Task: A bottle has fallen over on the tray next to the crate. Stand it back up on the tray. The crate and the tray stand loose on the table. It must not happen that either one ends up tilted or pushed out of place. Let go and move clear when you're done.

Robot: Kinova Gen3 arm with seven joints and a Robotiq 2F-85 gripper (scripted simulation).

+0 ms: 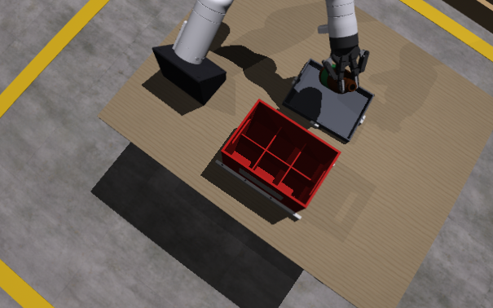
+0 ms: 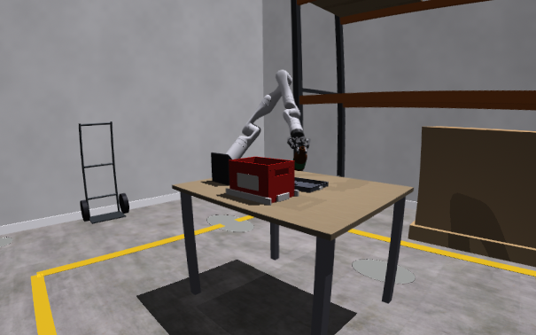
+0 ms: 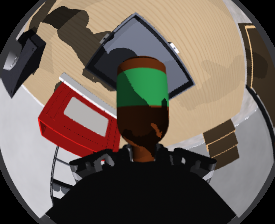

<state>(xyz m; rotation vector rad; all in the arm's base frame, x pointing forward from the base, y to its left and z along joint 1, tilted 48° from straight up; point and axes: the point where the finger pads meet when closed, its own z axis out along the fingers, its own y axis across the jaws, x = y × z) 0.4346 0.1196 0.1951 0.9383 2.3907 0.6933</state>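
Right now my hand is 40 mm above the bottle, 30 mm past it and 10 mm to the right of it. Also, from my hand: tray (190 mm below, 30 mm behind, 20 mm to the left); red crate (270 mm to the right, 120 mm below, 10 mm behind).
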